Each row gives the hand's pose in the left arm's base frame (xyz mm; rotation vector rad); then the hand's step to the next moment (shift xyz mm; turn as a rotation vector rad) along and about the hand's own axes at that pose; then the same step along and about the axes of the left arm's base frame.
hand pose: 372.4 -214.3 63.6 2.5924 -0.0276 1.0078
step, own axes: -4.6 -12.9 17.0 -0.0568 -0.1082 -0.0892
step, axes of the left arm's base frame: 9.5 5.9 -18.8 -0.0846 0.1249 -0.0113
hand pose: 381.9 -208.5 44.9 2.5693 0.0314 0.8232
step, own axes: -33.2 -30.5 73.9 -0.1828 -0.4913 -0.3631
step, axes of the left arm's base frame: 17.3 -7.2 -84.5 -0.2990 0.5618 -0.0406
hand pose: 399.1 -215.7 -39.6 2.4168 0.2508 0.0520
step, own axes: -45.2 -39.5 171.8 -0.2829 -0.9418 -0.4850
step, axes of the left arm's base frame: -32.9 -90.5 -154.4 -0.4849 0.9538 -0.2395
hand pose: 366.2 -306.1 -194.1 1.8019 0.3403 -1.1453
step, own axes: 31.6 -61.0 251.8 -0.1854 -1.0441 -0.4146
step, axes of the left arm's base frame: -162.9 -182.7 -90.5 -0.5389 0.9261 -0.3853
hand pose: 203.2 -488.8 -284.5 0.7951 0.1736 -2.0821
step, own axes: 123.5 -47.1 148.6 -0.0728 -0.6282 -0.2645
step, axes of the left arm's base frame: -158.1 -115.4 35.4 -0.3331 0.5365 -0.2668
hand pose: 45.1 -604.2 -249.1 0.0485 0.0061 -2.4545
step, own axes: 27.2 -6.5 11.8 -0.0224 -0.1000 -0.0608
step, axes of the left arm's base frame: -25.5 -12.4 10.7 -0.0440 0.0926 -0.0607
